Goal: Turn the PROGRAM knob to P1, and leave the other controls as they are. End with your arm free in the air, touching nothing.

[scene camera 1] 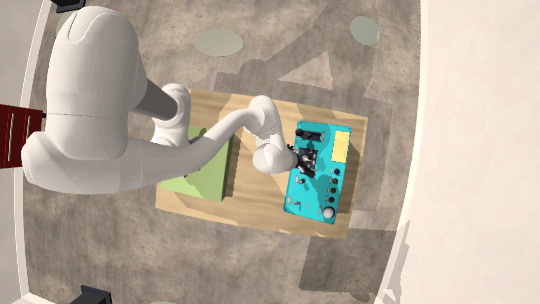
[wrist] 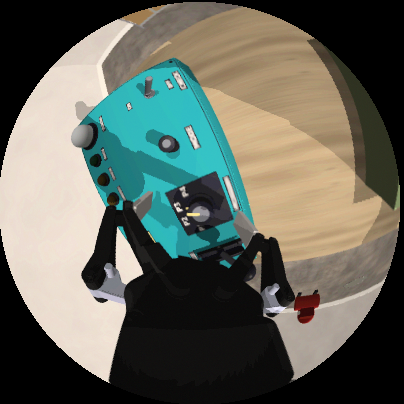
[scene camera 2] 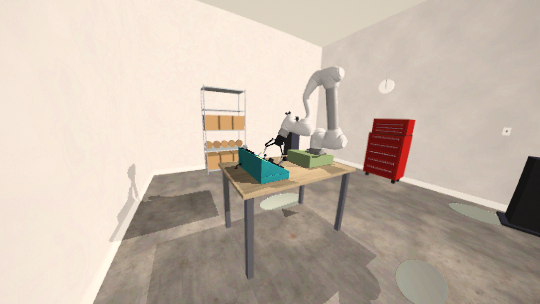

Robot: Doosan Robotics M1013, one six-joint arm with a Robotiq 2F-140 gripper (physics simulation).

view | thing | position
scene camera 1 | teal control panel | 319,196
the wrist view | my gripper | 194,208
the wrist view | teal control panel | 119,137
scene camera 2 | teal control panel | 264,171
